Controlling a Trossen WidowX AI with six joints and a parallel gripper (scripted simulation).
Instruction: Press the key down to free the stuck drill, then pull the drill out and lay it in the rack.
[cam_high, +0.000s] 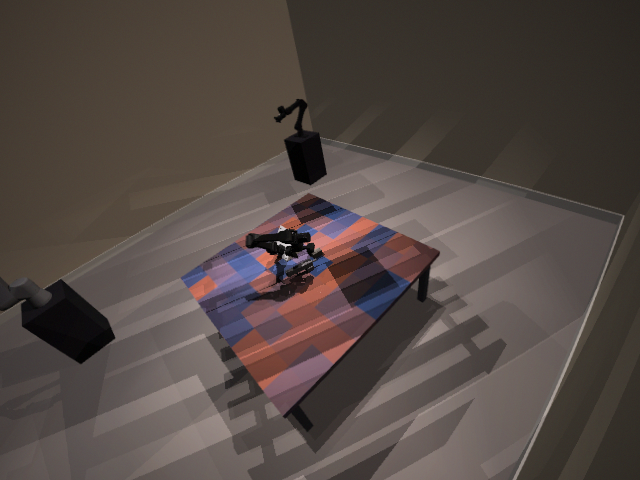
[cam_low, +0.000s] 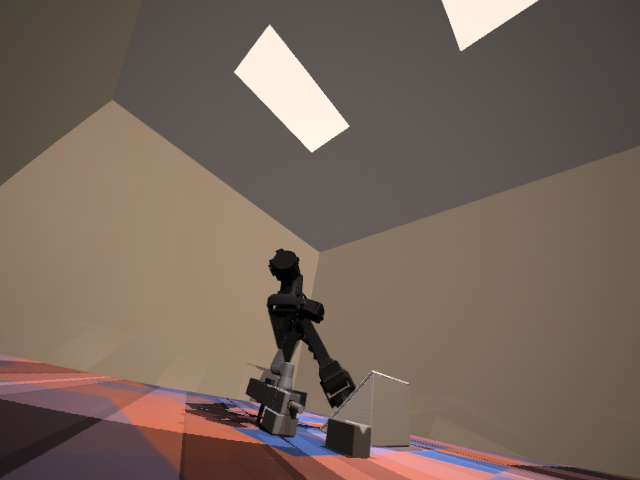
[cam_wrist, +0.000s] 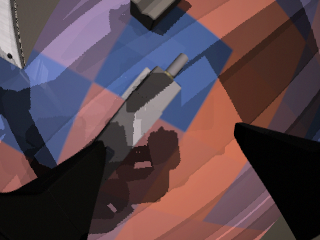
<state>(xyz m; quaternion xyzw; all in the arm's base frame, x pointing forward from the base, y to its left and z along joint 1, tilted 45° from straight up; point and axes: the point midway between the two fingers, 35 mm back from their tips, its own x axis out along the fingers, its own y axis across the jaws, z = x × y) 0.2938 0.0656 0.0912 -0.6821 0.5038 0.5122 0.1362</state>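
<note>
Now: gripper tip 80 mm above the drill, 20 mm to the right of it and 10 mm past it. The rest, counted from my gripper tip: small dark part: 80 mm below, 60 mm to the right, 30 mm behind; then rack: 140 mm to the left, 110 mm below, 60 mm behind.
</note>
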